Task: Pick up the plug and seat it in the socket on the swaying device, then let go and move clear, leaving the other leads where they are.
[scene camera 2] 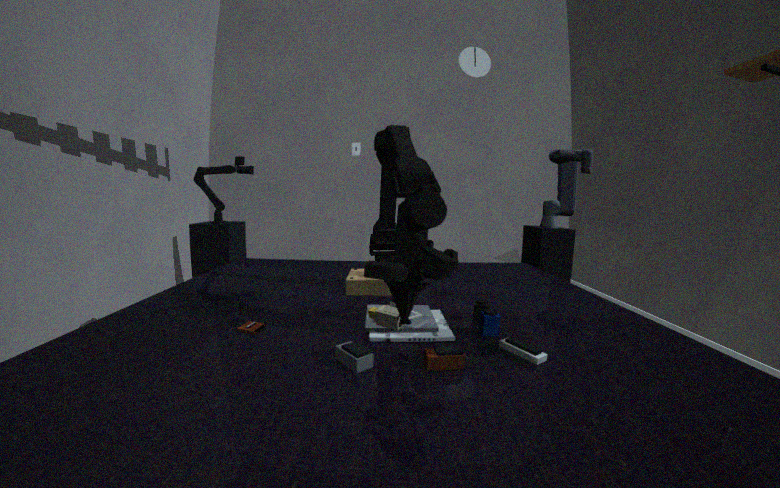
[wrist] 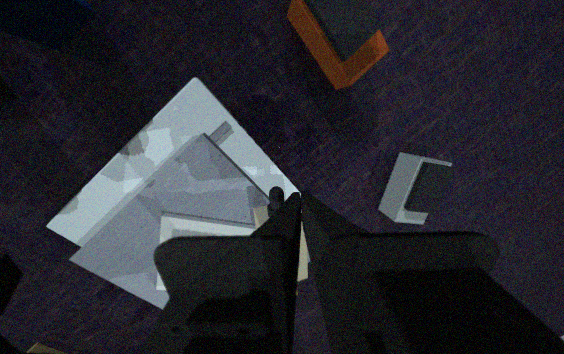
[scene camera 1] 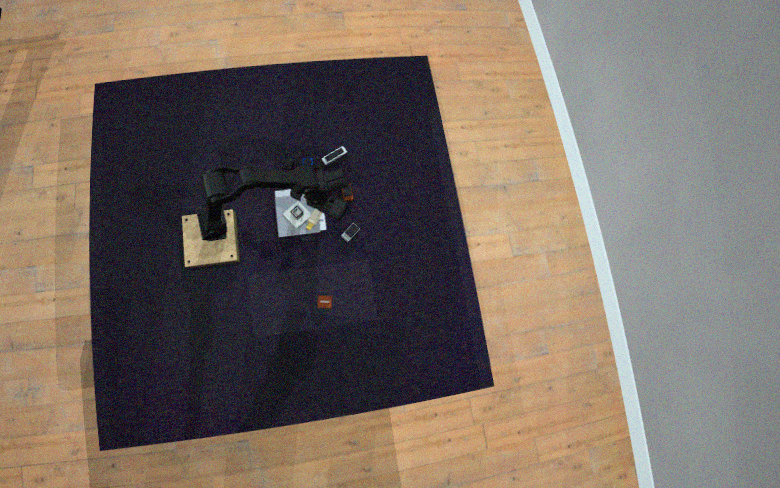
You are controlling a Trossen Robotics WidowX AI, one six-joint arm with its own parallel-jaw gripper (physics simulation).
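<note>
The cream plug (scene camera 1: 314, 218) (scene camera 2: 384, 315) with its yellow tip lies on the device's grey top plate (scene camera 1: 283, 227) (wrist: 195, 185). In the wrist view its body is mostly hidden behind the fingers, and its black cable stub (wrist: 276, 196) shows just left of them. My gripper (scene camera 2: 404, 319) (wrist: 300, 198) is shut with its fingertips together and nothing visible between them. It points down at the plug's stub end, close over it; contact cannot be told. The square socket (scene camera 1: 296, 212) stands on a white pad beside the plug; the fingers hide it in the wrist view.
An orange block (scene camera 2: 445, 359) (wrist: 345, 75), a grey block (scene camera 1: 350, 231) (scene camera 2: 354, 357) (wrist: 400, 187) and a white block (scene camera 1: 334, 155) (scene camera 2: 522, 352) lie around the device. A blue block (scene camera 2: 491, 325) stands behind. A small orange piece (scene camera 1: 324, 301) (scene camera 2: 251, 326) lies farther off.
</note>
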